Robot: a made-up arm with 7 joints.
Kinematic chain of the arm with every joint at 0, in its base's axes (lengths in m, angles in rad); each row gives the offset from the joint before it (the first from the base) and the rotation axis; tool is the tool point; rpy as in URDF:
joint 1: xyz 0 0 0 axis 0.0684 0.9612 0.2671
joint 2: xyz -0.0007 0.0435 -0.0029 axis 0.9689 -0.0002 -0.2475
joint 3: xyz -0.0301 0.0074 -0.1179 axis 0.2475 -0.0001 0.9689
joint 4: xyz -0.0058 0 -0.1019 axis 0.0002 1 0
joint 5: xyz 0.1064 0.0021 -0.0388 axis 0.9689 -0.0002 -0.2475
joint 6: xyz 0.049 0 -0.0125 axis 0.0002 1 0
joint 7: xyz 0.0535 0 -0.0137 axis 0.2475 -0.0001 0.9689
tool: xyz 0 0 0 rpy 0 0.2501 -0.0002
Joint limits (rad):
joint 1: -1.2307..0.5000
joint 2: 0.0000..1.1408
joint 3: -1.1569..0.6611
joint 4: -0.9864..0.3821
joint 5: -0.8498..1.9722
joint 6: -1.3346..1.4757
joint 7: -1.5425..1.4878
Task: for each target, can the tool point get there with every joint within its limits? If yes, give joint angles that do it. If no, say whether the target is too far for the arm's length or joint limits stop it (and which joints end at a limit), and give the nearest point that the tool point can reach.
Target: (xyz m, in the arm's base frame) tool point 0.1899 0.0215 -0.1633
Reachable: yes | joints -0.4158 0.7738 -0.8781 -0.5246 1.3806 0.6571 0.9392
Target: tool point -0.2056 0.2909 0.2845
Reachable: no: joint limits stop it (at a limit: joint 1, joint 2, joint 3) | nearest point 0.0481 0.1852 0.1609 | short by 0.301 m
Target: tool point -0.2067 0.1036 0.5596
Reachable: no: too far | nearest point 0.0617 0.1579 0.1819 | short by 0.467 m
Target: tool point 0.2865 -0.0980 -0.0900
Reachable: yes | joints -0.9724 0.3012 -0.6551 0.0279 0.7296 -0.3906 -0.6463
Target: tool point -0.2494 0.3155 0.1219
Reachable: no: joint limits stop it (at a limit: joint 1, joint 2, joint 3, joint 4) | nearest point 0.0242 0.1619 0.1125 | short by 0.314 m
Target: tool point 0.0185 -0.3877 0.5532
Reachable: no: too far | nearest point 0.1476 -0.1114 0.0686 | short by 0.573 m
